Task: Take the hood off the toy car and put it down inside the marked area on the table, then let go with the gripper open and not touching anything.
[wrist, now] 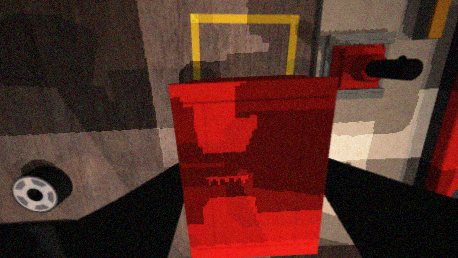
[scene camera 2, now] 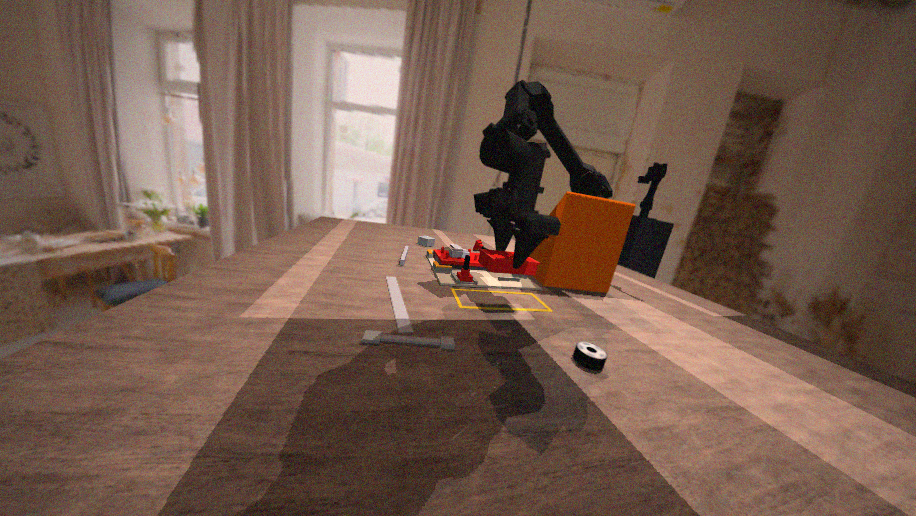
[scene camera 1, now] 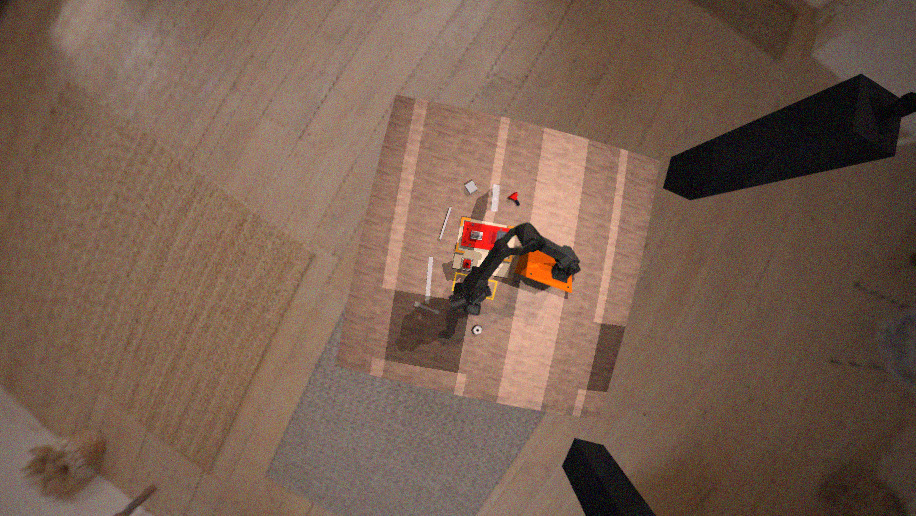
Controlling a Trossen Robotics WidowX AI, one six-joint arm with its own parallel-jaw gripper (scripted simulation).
A red hood shows in the wrist view and in scene camera 2. One and the same spot on the red hood: [scene camera 2: 495,261] is [wrist: 170,100].
